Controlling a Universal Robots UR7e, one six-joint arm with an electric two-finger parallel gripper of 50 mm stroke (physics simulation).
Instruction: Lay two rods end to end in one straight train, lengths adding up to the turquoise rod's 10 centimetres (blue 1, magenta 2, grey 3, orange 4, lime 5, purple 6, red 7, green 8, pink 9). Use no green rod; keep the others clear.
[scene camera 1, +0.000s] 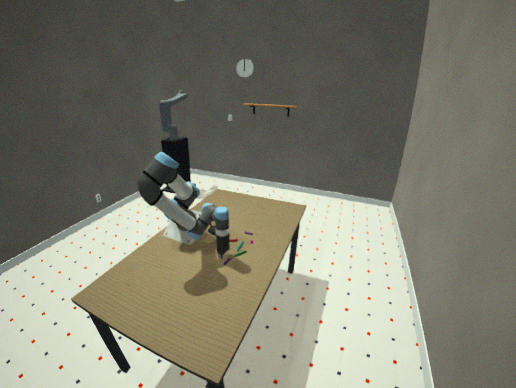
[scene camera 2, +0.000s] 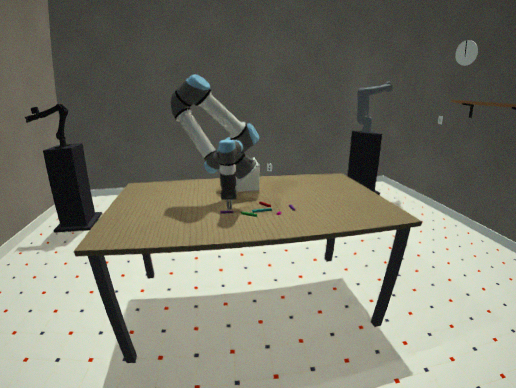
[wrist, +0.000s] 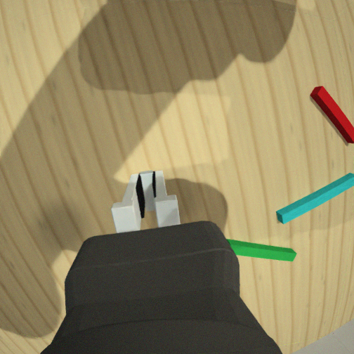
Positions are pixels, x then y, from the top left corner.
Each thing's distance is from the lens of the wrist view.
my gripper (wrist: 148, 185): 0.17 m
green rod (wrist: 242, 248): 0.20 m
